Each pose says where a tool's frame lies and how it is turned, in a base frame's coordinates. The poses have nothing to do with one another.
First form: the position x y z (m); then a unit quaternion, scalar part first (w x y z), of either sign.
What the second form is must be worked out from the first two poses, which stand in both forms.
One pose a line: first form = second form
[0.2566, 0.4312, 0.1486, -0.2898, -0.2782, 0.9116, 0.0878] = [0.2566, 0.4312, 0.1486, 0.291, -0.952, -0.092, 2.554]
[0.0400, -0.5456, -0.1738, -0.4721, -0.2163, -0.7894, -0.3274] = [0.0400, -0.5456, -0.1738, 0.245, 0.895, 0.371, 2.158]
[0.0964, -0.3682, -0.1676, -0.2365, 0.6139, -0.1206, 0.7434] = [0.0964, -0.3682, -0.1676, -0.632, 0.124, -0.765, 2.664]
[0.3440, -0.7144, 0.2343, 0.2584, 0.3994, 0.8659, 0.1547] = [0.3440, -0.7144, 0.2343, 0.413, 0.896, 0.160, 2.619]
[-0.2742, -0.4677, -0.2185, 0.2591, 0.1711, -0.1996, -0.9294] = [-0.2742, -0.4677, -0.2185, 0.177, -0.207, -0.962, 2.617]
